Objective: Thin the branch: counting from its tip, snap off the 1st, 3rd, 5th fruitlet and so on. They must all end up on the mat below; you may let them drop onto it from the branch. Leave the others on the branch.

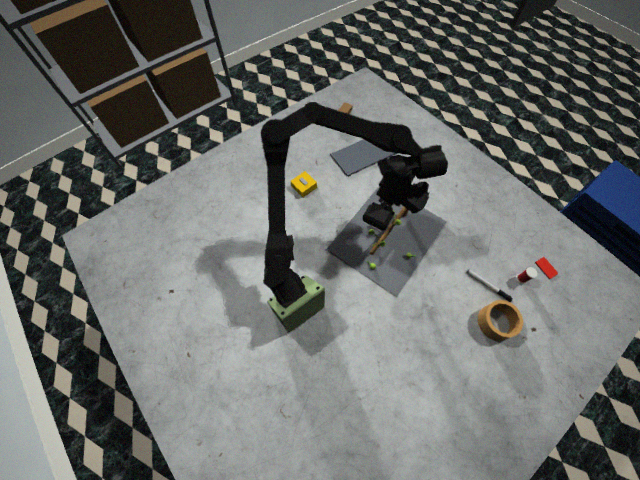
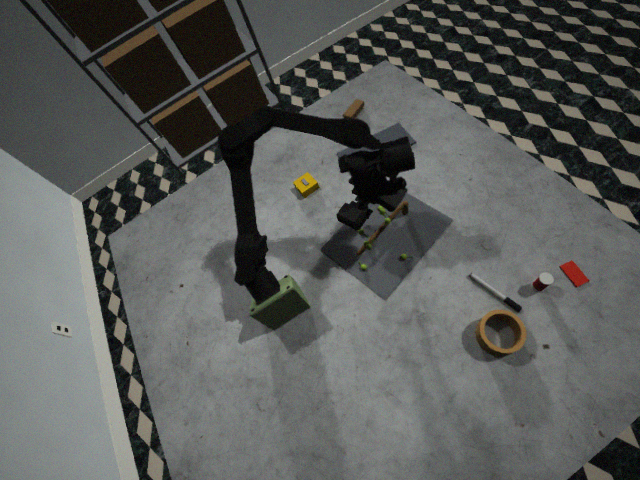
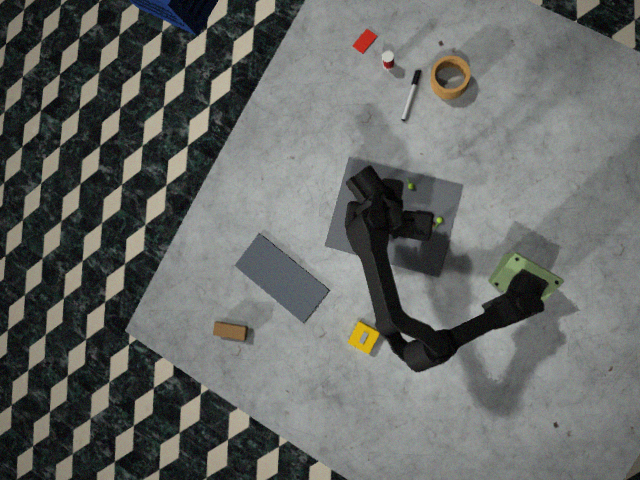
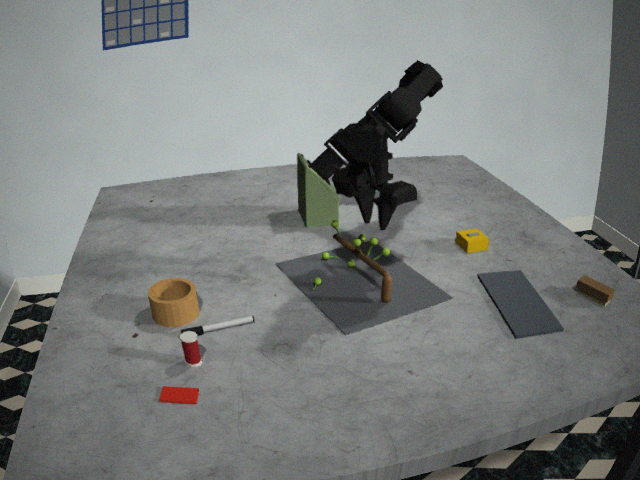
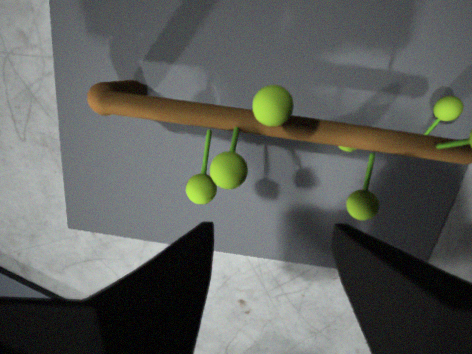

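Seen in the pictures: gripper, fingertip midpoint: (image 1: 384,211) (image 2: 372,210) (image 4: 375,226) (image 5: 273,233); arm's base, link origin: (image 1: 291,296) (image 2: 268,294) (image 3: 528,284) (image 4: 318,172).
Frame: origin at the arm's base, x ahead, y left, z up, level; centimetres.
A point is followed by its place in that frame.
The brown branch (image 1: 388,231) @(x 32.8, y -0.4, z -5.3 cm) (image 4: 369,260) @(x 38.3, y 0.9, z -5.2 cm) (image 5: 185,112) @(x 39.1, y 1.3, z -5.2 cm) stands over the dark grey mat (image 1: 423,227) @(x 45.3, y -4.5, z -11.2 cm) (image 4: 356,312) @(x 46.3, y -3.9, z -11.2 cm) (image 5: 95,200) @(x 45.0, y 12.0, z -11.2 cm). Green fruitlets sit along it: one at the tip (image 4: 334,224) @(x 28.0, y -3.2, z -1.7 cm), one on top (image 5: 272,105) @(x 35.6, y -0.9, z -1.8 cm), a close pair (image 5: 201,189) @(x 37.0, y 4.3, z -3.8 cm) (image 5: 228,170) @(x 36.2, y 2.0, z -1.6 cm) and another (image 5: 362,205) @(x 29.2, y 2.1, z -4.2 cm) on the side towards my fingers. One fruitlet (image 5: 347,148) @(x 29.2, y 0.5, z -9.8 cm) is mostly hidden beneath the branch; whether it hangs or lies, I cannot tell. Two snapped fruitlets (image 1: 372,265) @(x 24.0, y -4.1, z -9.7 cm) (image 1: 409,255) @(x 34.4, y -8.6, z -9.7 cm) lie on the mat. My gripper (image 4: 375,224) @(x 33.8, y 3.3, z -0.4 cm) (image 5: 273,233) @(x 33.8, y 3.3, z -0.4 cm) is partly open and empty, above and beside the branch.
Beside the mat lie a grey slab (image 3: 281,277) @(x 52.6, y 28.3, z -10.8 cm), a yellow block (image 3: 363,337) @(x 26.4, y 30.4, z -8.3 cm) and a brown block (image 3: 230,331) @(x 57.1, y 47.1, z -8.4 cm). Across the table are an orange ring (image 4: 173,311) @(x 43.8, y -36.9, z -8.1 cm), a marker (image 4: 227,324) @(x 46.0, y -27.2, z -10.5 cm), a red cylinder (image 4: 191,350) @(x 56.4, y -34.0, z -8.1 cm) and a red card (image 4: 179,395) @(x 64.2, y -37.0, z -11.0 cm).
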